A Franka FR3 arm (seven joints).
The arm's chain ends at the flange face. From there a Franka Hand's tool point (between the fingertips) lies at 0.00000 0.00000 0.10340 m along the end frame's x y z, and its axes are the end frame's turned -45 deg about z.
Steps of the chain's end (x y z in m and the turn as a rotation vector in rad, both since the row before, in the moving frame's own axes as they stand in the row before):
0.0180 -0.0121 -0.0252 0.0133 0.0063 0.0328
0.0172 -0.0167 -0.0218 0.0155 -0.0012 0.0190
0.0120 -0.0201 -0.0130 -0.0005 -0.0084 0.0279
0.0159 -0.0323 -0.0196 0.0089 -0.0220 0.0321
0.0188 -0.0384 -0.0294 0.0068 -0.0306 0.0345
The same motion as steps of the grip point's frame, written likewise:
0.0227 0.0037 -0.0252 0.0049 0.0139 0.0328
0.0250 -0.0009 -0.0218 0.0118 0.0101 0.0190
0.0221 -0.0063 -0.0130 0.0056 -0.0063 0.0279
0.0332 -0.0139 -0.0196 0.0218 -0.0093 0.0321
0.0388 -0.0166 -0.0295 0.0264 -0.0168 0.0345

